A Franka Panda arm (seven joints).
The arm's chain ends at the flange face. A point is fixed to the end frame.
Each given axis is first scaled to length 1.
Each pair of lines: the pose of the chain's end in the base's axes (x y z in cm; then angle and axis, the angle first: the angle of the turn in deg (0 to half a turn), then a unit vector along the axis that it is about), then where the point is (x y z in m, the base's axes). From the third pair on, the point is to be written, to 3 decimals.
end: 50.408 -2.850 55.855 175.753 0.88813 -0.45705 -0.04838
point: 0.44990 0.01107 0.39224
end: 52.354 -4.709 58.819 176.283 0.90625 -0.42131 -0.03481
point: 0.47092 -0.01172 0.42044
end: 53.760 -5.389 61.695 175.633 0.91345 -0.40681 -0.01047
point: 0.490 -0.025 0.446
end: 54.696 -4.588 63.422 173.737 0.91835 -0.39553 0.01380
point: 0.504 -0.027 0.461
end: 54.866 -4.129 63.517 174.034 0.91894 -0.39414 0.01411
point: 0.506 -0.022 0.462
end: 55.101 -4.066 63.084 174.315 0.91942 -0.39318 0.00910
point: 0.507 -0.020 0.458
